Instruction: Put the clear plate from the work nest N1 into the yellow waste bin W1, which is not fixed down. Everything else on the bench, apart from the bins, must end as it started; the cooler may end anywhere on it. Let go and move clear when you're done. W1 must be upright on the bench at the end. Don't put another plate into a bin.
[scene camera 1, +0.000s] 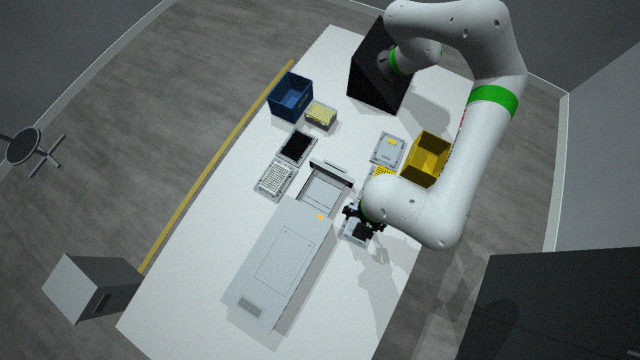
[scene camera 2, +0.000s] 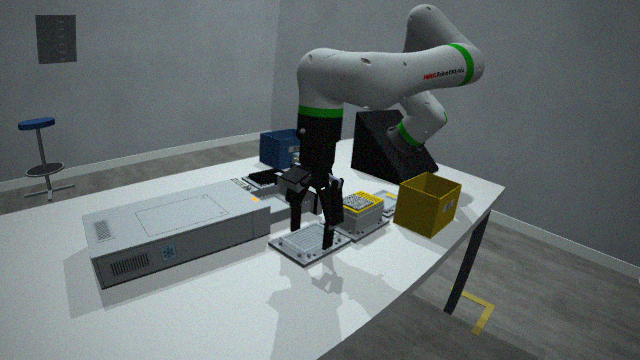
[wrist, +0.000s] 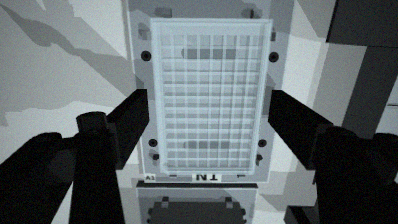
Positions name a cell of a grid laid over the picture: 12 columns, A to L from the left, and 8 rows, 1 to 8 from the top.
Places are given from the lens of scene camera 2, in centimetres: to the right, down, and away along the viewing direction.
gripper (scene camera 2: F6): -2, 14, 77
clear plate (scene camera 2: F6): -2, 14, 74
yellow-topped tip box (scene camera 2: G5): 10, 8, 80
